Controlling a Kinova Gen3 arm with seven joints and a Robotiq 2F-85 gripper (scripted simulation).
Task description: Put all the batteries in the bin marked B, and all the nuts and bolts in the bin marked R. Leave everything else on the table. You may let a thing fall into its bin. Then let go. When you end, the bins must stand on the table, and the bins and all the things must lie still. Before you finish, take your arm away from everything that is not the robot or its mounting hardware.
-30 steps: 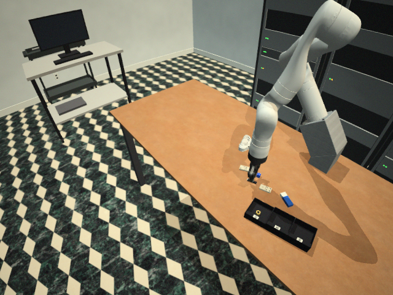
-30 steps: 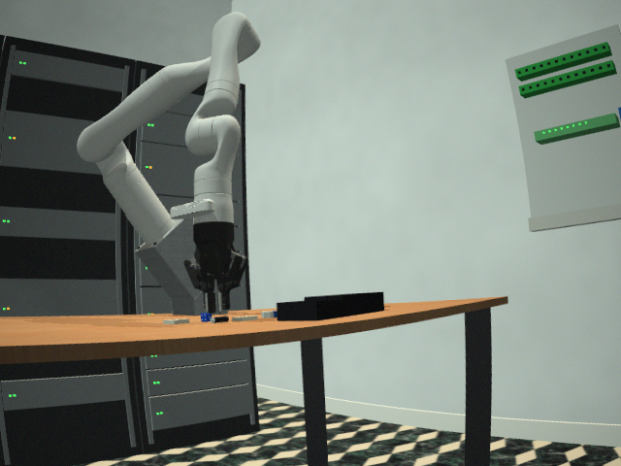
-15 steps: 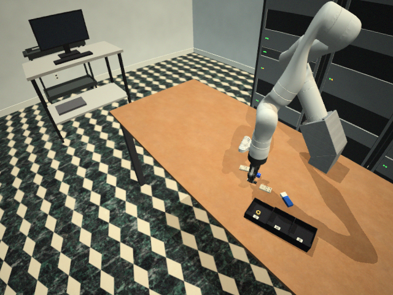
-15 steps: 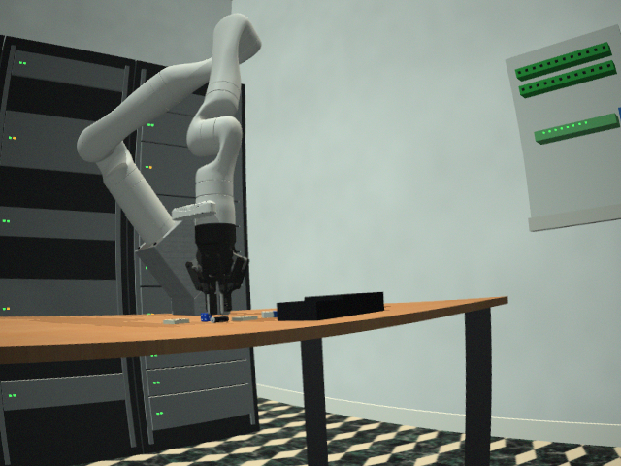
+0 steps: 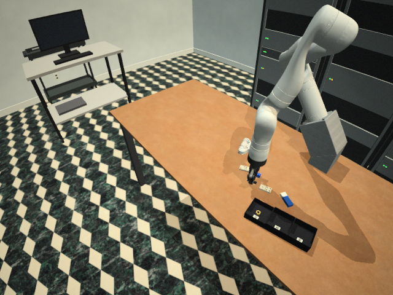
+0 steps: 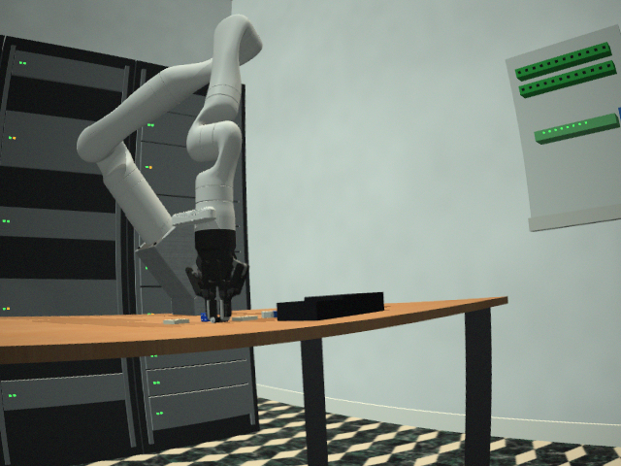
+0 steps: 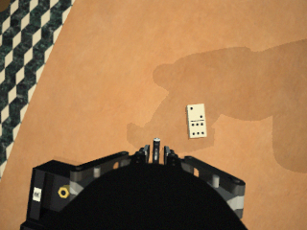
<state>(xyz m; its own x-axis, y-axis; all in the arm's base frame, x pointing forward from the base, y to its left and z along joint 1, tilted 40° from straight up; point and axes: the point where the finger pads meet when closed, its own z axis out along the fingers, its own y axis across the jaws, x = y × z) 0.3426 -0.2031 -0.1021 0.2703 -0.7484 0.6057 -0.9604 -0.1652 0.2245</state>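
The black battery is 20 mm below my hand. From my hand the other things lie so: blue die 50 mm behind, 10 mm below; then yellow nut 120 mm ahead, 110 mm to the left, 10 mm below; then blue-and-white eraser 160 mm to the left, 20 mm below, 20 mm behind.
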